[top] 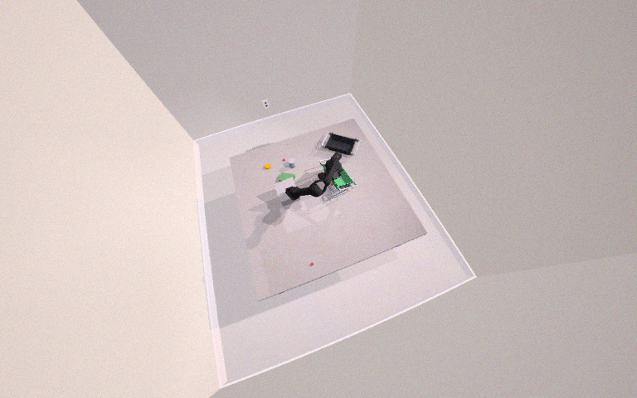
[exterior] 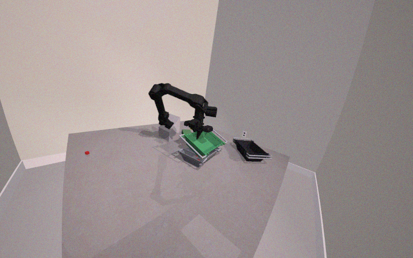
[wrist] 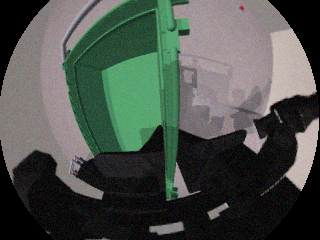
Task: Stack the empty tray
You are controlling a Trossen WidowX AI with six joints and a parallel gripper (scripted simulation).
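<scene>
The green tray lies 70 mm ahead of my gripper tip, 10 mm to the left of it and 10 mm above it. From my gripper tip the other things lie so: green block (310 mm behind, 210 mm to the left, 100 mm below); then yellow disc (440 mm behind, 410 mm to the left, 110 mm below); then grey cylinder (330 mm to the left, 230 mm behind, 90 mm below).
</scene>
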